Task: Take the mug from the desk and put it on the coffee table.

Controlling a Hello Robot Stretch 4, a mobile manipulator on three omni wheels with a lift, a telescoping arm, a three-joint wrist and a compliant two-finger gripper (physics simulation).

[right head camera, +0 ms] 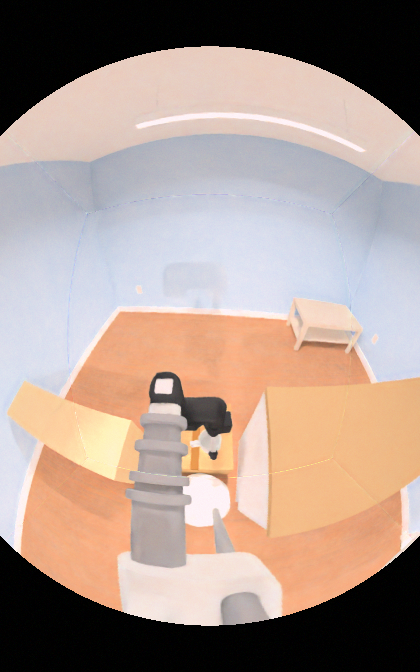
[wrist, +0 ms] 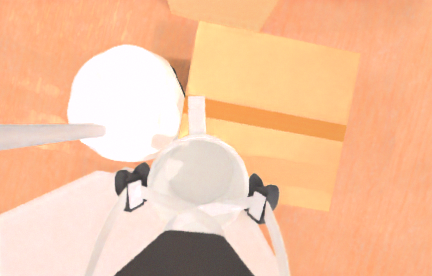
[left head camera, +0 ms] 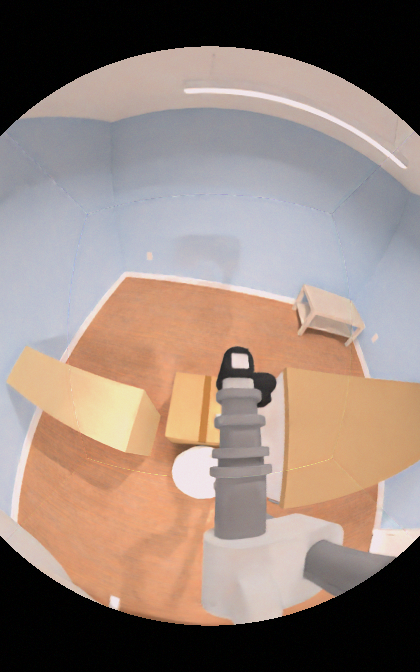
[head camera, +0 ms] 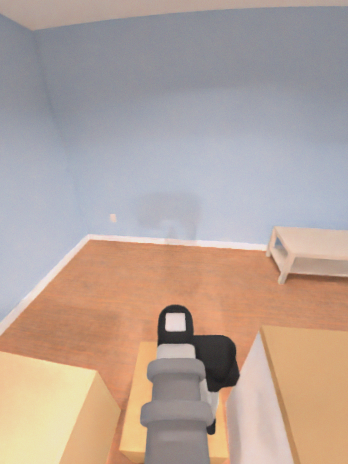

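Where they show: gripper, fingertip midpoint: (wrist: 198,183) (head camera: 206,401); robot's base, link origin: (wrist: 138,107).
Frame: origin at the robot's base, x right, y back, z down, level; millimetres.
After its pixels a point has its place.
Note:
The white mug (wrist: 200,172) {x 82, y -274, z -807 mm} (right head camera: 210,442) is upright, seen from above in the wrist view, its handle pointing away from the palm. My gripper (wrist: 198,183) {x 87, y -273, z -838 mm} (right head camera: 212,446) is shut on the mug, with one dark fingertip on each side of it. It holds the mug in the air, above floor level. In the head camera view the arm and wrist mostly hide the fingers and mug. The low, pale coffee table (head camera: 312,241) {x 1532, y -1688, z -423 mm} (left head camera: 327,304) (right head camera: 325,314) stands at the back right by the wall, far from my gripper.
A large white unit with a tan top (head camera: 315,380) {x 414, y -298, z -882 mm} (left head camera: 345,430) (right head camera: 340,450) stands close on the right. A taped cardboard box (left head camera: 187,410) (wrist: 280,75) {x -128, y -466, z -378 mm} lies below the arm. A light wooden cabinet (head camera: 40,390) {x -579, y -366, z -582 mm} (left head camera: 100,405) (right head camera: 85,432) stands left.

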